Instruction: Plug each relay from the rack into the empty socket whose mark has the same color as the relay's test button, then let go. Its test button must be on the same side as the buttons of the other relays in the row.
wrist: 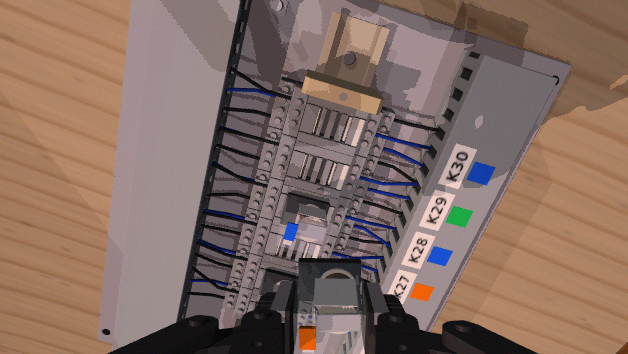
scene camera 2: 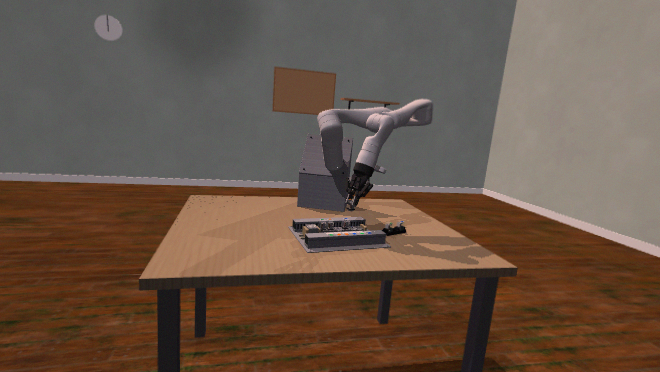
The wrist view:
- gripper: 329,304
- panel: 419,57
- tan end block: 316,84
